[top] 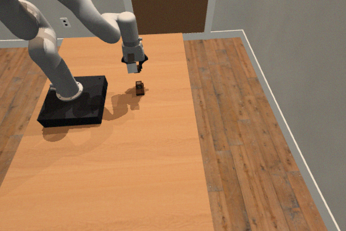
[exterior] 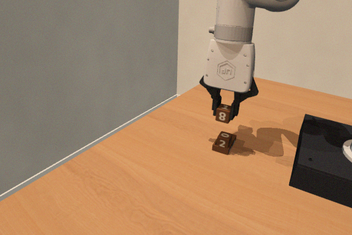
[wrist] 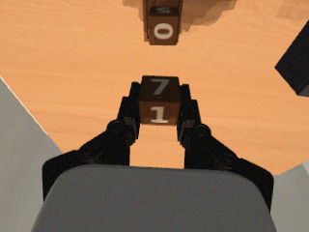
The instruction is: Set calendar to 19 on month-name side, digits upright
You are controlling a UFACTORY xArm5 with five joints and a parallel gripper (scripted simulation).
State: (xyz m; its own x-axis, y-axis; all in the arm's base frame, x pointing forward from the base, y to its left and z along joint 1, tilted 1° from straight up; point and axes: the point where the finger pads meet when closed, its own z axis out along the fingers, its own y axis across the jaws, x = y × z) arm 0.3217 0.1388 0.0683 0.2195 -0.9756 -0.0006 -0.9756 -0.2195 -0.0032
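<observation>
Now: the brown date cube 11 cm below my hand and 3 cm to the right of it. The rest, counted from my hand: tray (12 cm below, 4 cm to the right, 1 cm ahead).
</observation>
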